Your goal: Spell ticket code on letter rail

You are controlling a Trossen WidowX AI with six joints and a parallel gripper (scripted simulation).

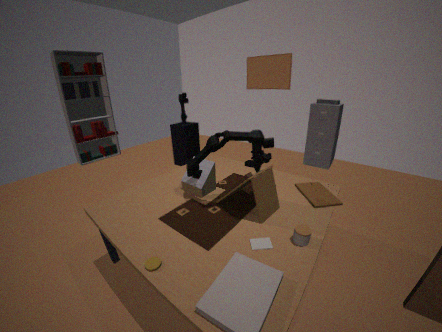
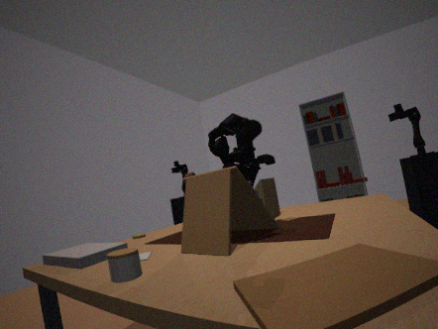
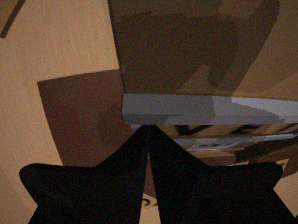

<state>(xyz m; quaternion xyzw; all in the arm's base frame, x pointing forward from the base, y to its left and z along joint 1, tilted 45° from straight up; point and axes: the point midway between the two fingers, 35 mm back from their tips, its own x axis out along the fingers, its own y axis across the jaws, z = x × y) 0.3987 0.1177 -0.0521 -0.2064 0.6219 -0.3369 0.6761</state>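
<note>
Now: the tile marked v 10 mm behind my gripper tip and 30 mm to the right of it. From my gripper tip the other things lie so: tile marked e (20 mm behind, 90 mm to the right); then white ticket (80 mm behind, 90 mm to the right, 70 mm below); then tile marked t (30 mm behind, 140 mm to the right).
</note>
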